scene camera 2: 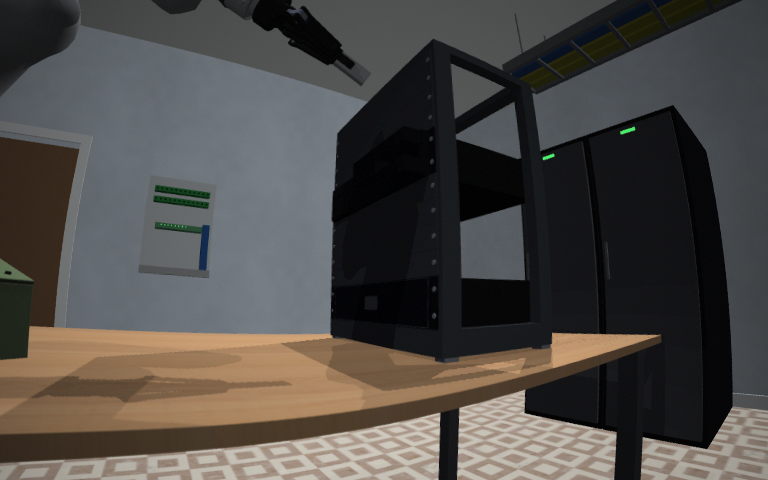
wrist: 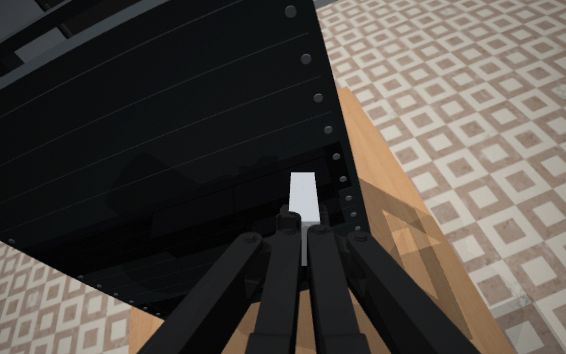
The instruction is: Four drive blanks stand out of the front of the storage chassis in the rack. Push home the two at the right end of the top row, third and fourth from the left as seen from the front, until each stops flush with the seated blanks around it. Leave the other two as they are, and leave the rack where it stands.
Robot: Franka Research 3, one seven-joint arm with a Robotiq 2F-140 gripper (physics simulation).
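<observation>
The dark rack (scene camera 2: 446,237) stands upright on the table. The black storage chassis (scene camera 2: 491,174) is mounted in its upper half and also shows as a dark band in the wrist view. Dark drive blanks (scene camera 2: 408,141) (wrist: 192,212) stand out of its front in scene camera 2. Their separate outlines are hard to make out, and I cannot tell how far each stands out. My gripper (scene camera 2: 355,69) (wrist: 302,190) is shut and empty, its pale fingertips together. It hangs in front of the rack, above chassis height and apart from it; in the wrist view the tips overlap the chassis's right part.
The wooden table (scene camera 2: 271,410) (wrist: 372,145) carries the rack. A green box (scene camera 2: 14,316) stands at its left end. Black cabinets (scene camera 2: 640,254) stand behind on the right, and a cable tray (scene camera 2: 572,48) hangs overhead. Plain panels (wrist: 200,95) with screws fill the rack front above the chassis.
</observation>
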